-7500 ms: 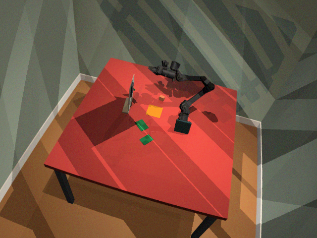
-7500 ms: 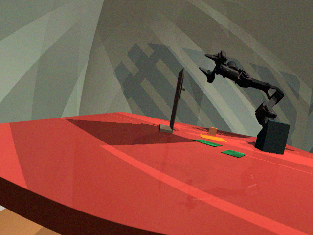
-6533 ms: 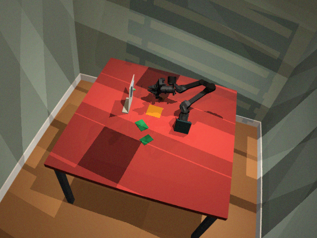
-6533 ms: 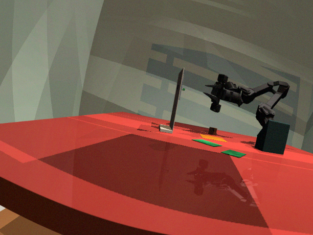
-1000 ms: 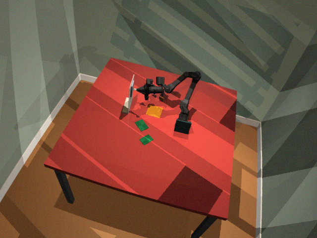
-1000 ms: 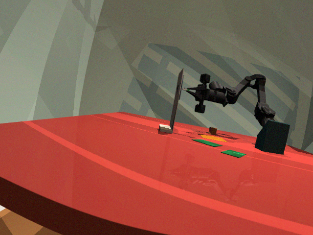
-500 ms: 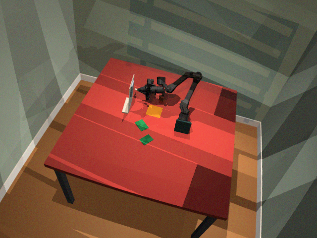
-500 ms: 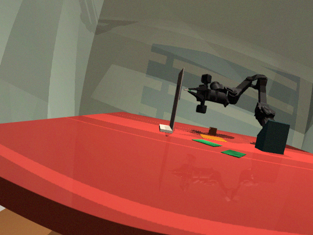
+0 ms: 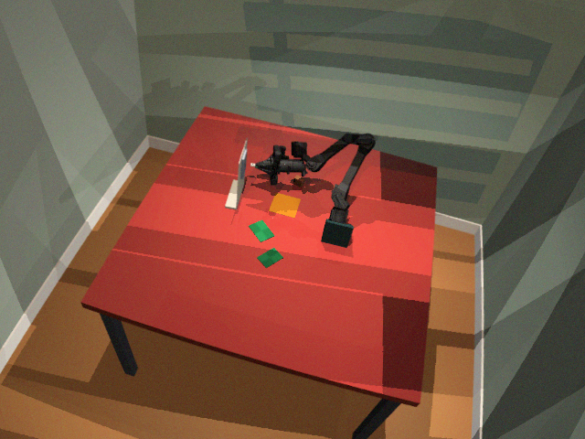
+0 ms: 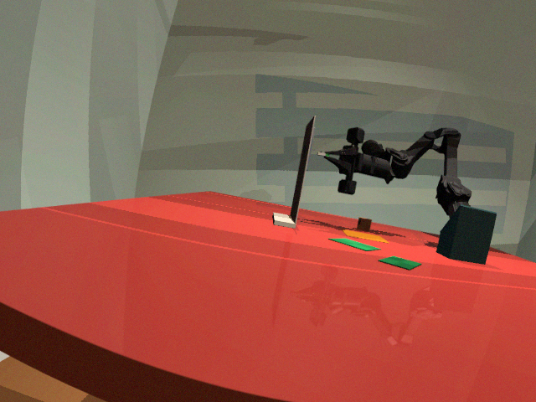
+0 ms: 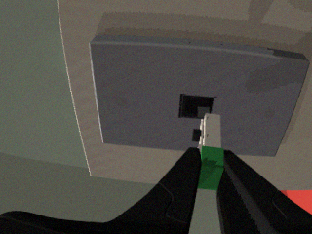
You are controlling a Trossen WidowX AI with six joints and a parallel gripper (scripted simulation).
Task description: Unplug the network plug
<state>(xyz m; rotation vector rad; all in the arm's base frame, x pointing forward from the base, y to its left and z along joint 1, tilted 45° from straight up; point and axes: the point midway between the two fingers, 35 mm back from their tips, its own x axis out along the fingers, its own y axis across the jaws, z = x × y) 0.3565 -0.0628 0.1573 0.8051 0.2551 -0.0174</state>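
Right now my gripper tip is 150 mm past the marked square, 10 mm to the right of it and 200 mm above it. From my gripper tip the other things lie so: upright panel 60 mm ahead, 70 mm below; network plug right at my gripper tip.
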